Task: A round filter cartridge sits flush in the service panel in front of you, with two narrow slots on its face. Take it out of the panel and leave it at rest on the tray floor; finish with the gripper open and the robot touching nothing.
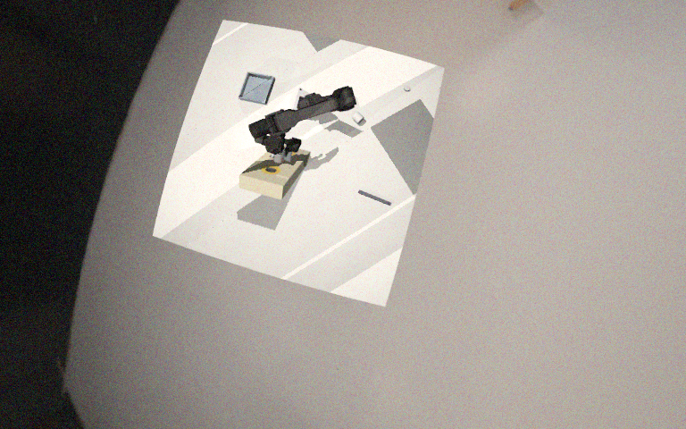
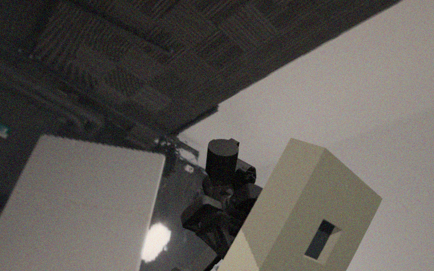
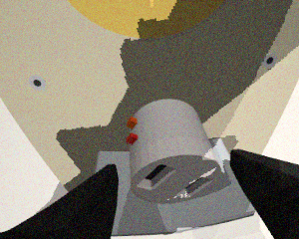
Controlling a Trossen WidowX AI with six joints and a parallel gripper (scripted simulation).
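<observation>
My gripper tip is now 5 cm short of the beige service panel and 2 cm above it. The rest, counted from my gripper tip: round filter cartridge (right at my gripper tip); blue-grey tray (36 cm behind, 26 cm to the right, 16 cm below).
</observation>
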